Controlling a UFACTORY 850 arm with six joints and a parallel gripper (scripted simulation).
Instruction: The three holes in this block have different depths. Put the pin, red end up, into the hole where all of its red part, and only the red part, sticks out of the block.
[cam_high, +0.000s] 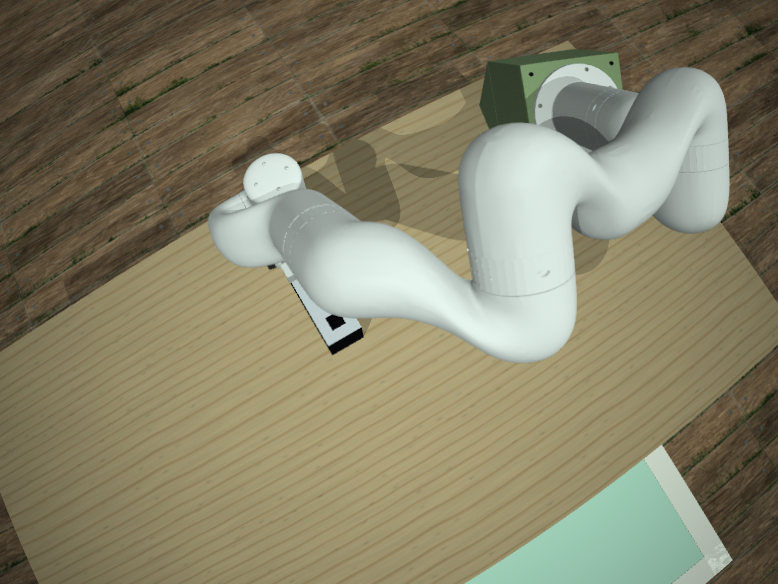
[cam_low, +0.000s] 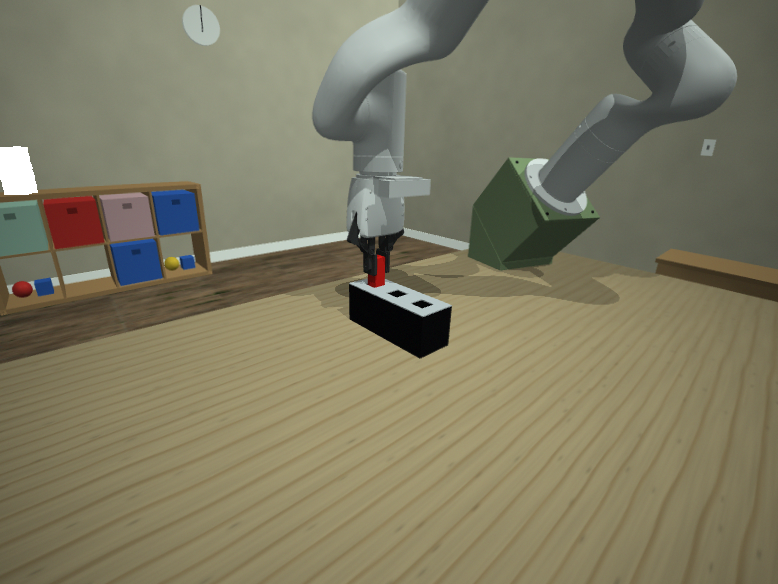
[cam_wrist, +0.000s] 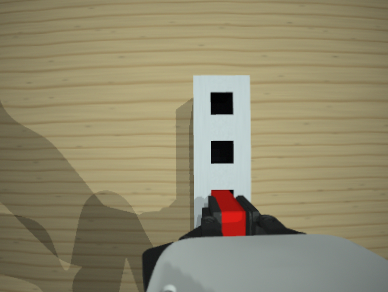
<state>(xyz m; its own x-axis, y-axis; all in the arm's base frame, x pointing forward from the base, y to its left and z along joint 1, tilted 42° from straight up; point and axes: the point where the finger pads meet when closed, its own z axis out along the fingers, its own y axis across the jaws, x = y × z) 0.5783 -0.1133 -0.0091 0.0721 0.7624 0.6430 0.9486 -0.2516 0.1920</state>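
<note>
The block lies 80 mm below my hand, 60 mm to the left of it and 10 mm ahead of it. From my hand the other things lie so: pin: 20 mm below.
</note>
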